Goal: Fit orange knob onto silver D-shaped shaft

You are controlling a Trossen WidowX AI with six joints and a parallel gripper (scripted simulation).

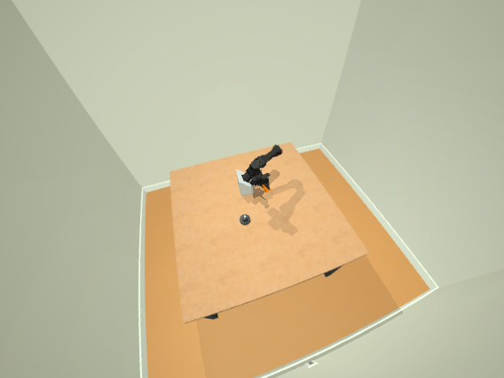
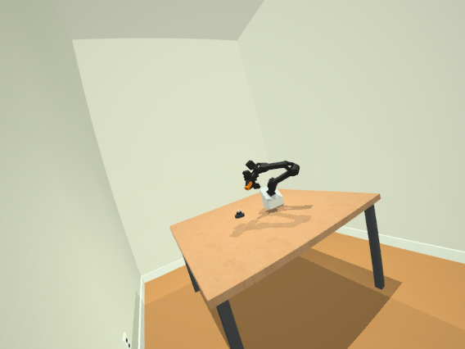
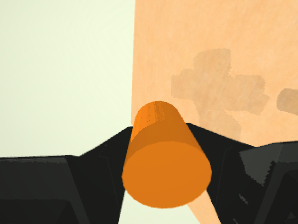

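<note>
The orange knob lies 3 cm behind my gripper tip, 2 cm above it and 1 cm to the right of it. From my gripper tip the other things lie so: pedestal: 22 cm below, 19 cm to the right, 3 cm ahead.
</note>
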